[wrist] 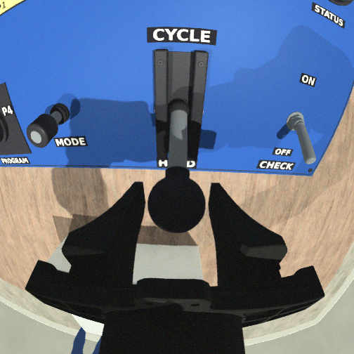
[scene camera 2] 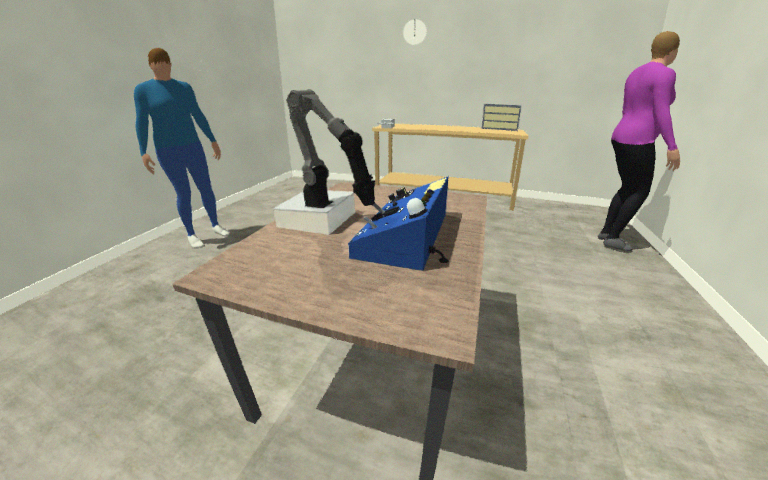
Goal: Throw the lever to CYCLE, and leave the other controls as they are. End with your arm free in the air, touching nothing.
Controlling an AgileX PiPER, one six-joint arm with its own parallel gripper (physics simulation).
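The lever's black ball knob (wrist: 176, 200) stands between the two fingertips of my gripper (wrist: 176, 192) (scene camera 2: 373, 204) in the wrist view. The gripper is open, with a narrow gap showing on each side of the knob. The lever's grey shaft (wrist: 178, 135) leans toward the HOLD end of its dark slotted guide (wrist: 160, 75), and the CYCLE label (wrist: 181, 36) is at the guide's far end. The guide sits on the blue control panel (wrist: 115, 65) (scene camera 2: 390, 246). In the scene view the knob is hidden by the gripper.
The MODE knob (wrist: 44, 129) is left of the lever, and the CHECK toggle (wrist: 304, 140) to its right points toward OFF. Part of the PROGRAM dial plate (wrist: 14, 135) shows at the left edge. A white dome (scene camera 2: 415, 206) is on the panel, which stands on the wooden table (scene camera 2: 317, 294).
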